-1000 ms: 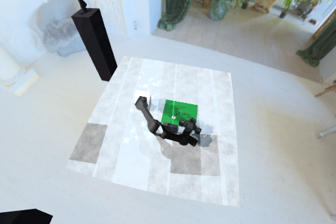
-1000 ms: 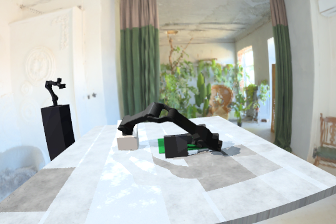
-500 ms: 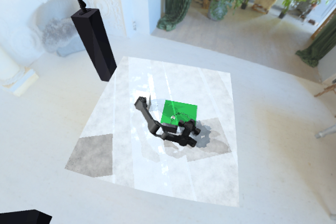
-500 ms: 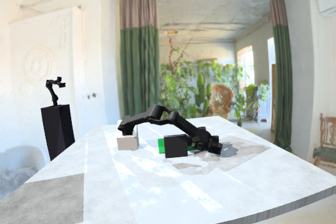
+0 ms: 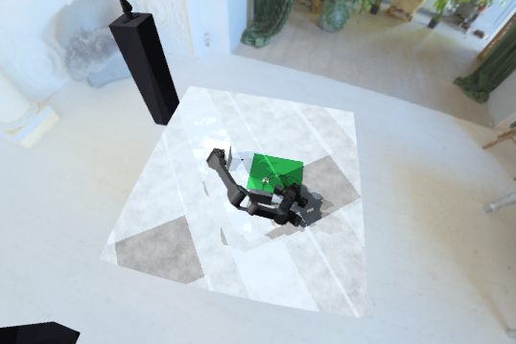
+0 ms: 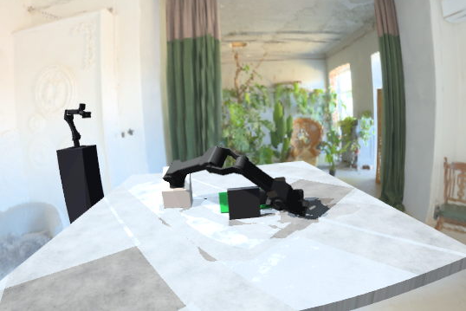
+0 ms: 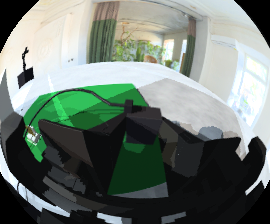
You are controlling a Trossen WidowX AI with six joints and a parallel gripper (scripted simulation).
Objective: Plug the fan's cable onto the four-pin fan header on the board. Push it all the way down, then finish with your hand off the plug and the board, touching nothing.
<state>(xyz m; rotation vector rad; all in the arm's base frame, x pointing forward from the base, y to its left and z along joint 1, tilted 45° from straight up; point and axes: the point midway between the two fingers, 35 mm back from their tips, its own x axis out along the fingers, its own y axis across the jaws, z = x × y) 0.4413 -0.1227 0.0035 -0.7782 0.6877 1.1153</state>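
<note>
Now: gripper tip 10 mm above the dark plug. Also, from my gripper tip: white header (170 mm behind, 30 mm below, 10 mm to the left); then green board (120 mm behind, 60 mm to the left, 50 mm below); then black fan (180 mm behind, 110 mm to the right, 30 mm above).
</note>
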